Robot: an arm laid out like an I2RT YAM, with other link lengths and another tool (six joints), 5 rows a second.
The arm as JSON. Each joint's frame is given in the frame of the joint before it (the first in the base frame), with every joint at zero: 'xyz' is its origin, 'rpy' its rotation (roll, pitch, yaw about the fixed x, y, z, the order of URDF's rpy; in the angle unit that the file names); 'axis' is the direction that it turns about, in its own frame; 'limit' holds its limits. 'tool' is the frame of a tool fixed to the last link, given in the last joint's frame.
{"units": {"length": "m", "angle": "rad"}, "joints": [
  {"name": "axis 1", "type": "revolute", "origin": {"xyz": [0.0, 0.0, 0.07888], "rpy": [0.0, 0.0, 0.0]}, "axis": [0.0, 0.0, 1.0], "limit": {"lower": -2.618, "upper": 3.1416}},
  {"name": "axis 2", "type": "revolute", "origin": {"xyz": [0.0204, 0.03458, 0.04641], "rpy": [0.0, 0.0, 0.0]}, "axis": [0.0, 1.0, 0.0], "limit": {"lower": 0.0, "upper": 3.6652}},
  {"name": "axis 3", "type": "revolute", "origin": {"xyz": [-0.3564, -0.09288, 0.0], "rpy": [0.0, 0.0, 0.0]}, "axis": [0.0, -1.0, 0.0], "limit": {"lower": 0.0, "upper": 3.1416}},
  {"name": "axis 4", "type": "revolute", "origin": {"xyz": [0.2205, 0.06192, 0.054], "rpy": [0.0, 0.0, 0.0]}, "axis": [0.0, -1.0, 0.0], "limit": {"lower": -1.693, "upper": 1.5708}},
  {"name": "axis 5", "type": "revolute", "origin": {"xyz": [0.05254, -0.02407, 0.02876], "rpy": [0.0, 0.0, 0.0]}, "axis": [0.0, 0.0, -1.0], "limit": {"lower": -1.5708, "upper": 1.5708}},
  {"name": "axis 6", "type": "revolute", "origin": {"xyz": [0.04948, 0.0, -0.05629], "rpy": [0.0, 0.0, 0.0]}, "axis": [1.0, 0.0, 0.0], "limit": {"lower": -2.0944, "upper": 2.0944}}
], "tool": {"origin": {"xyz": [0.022, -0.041, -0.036], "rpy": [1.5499, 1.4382, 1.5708]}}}
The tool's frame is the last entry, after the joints.
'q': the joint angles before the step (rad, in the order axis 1, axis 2, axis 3, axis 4, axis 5, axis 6). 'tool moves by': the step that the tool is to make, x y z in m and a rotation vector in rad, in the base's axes. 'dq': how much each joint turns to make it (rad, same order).
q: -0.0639, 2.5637, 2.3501, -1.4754, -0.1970, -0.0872
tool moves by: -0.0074, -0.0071, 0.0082, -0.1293, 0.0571, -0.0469
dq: -0.0003, 0.0002, 0.0017, -0.0416, 0.1250, 0.0649
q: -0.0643, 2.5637, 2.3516, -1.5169, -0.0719, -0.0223
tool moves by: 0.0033, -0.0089, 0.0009, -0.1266, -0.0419, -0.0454
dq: -0.0049, -0.0002, -0.0003, 0.0512, 0.1171, 0.0565
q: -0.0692, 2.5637, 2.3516, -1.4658, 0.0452, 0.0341
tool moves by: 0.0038, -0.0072, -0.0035, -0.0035, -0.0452, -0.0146
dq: -0.0146, 0.0000, -0.0005, 0.0458, 0.0000, 0.0000
